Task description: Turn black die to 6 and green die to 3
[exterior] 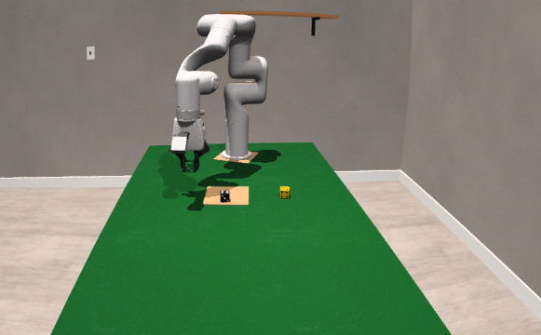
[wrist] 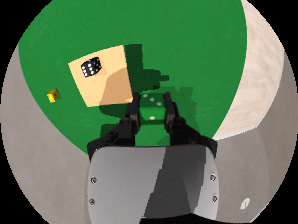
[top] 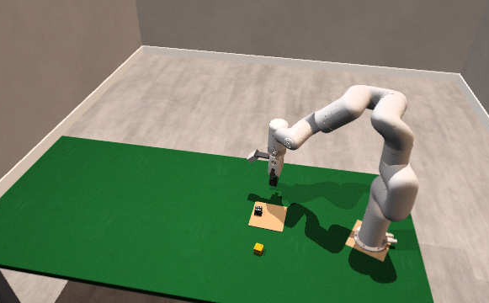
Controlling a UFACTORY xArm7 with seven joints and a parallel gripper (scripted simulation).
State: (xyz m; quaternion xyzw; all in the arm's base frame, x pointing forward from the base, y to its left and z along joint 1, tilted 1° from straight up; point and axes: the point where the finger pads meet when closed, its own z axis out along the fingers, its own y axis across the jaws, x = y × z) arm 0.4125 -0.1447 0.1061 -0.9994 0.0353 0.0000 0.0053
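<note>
Now: the tan mat 12 cm to the left of my hand and 11 cm below it. Round my hand: green die (1 cm below); then yellow die (1 cm ahead, 30 cm to the left, 9 cm below); then black die (4 cm ahead, 11 cm to the left, 9 cm below).
</note>
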